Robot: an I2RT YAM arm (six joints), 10 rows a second.
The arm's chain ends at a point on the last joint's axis. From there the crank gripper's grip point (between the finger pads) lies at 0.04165 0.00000 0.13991 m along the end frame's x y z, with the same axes.
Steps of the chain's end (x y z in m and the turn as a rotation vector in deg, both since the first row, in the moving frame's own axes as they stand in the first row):
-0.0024 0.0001 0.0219 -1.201 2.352 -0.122
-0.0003 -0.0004 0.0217 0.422 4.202 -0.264
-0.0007 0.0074 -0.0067 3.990 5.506 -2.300
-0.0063 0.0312 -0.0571 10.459 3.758 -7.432
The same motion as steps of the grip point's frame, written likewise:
0.0033 0.0029 0.0200 -1.201 2.352 -0.122
0.0098 -0.0016 0.0183 0.422 4.202 -0.264
0.0123 -0.0041 -0.0117 3.990 5.506 -2.300
0.0007 0.0002 -0.0629 10.459 3.758 -7.432

